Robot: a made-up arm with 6 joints.
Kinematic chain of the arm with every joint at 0, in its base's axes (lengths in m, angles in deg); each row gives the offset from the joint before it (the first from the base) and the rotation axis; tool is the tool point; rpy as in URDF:
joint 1: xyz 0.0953 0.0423 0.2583 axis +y
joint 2: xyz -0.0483 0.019 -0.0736 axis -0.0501 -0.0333 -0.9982
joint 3: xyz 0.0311 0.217 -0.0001 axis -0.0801 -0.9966 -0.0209
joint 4: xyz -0.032 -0.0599 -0.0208 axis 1 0.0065 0.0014
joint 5: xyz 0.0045 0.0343 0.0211 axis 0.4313 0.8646 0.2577
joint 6: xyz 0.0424 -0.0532 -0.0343 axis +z
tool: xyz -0.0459 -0.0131 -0.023 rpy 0 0 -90
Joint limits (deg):
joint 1: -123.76..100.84
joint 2: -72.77..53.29
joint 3: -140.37..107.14
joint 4: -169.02..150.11
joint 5: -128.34..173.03
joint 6: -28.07..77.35
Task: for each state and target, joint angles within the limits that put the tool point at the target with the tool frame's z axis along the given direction. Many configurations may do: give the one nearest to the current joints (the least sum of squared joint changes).
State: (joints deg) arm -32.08 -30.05 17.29 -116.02 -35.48 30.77
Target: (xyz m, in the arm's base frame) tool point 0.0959 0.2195 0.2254 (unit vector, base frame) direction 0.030 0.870 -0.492
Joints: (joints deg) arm -36.36 3.38 3.21 -102.35 -23.85 36.88
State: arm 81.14 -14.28 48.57 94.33 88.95 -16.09
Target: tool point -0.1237 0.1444 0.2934 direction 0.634 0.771 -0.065
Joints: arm 43.16 -42.21 30.39 92.52 109.14 -24.23
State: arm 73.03 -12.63 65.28 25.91 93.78 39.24
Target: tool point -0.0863 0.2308 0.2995 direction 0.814 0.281 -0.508
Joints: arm 97.87 -9.73 83.15 44.59 116.49 34.16
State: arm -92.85 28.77 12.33 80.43 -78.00 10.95
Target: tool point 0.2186 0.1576 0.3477 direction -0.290 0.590 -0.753
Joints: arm -119.60 33.67 4.00 89.29 -105.69 2.82
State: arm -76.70 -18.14 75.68 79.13 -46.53 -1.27
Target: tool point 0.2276 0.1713 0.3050 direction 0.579 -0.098 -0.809
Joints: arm -105.73 -10.92 61.86 83.45 -92.26 30.16
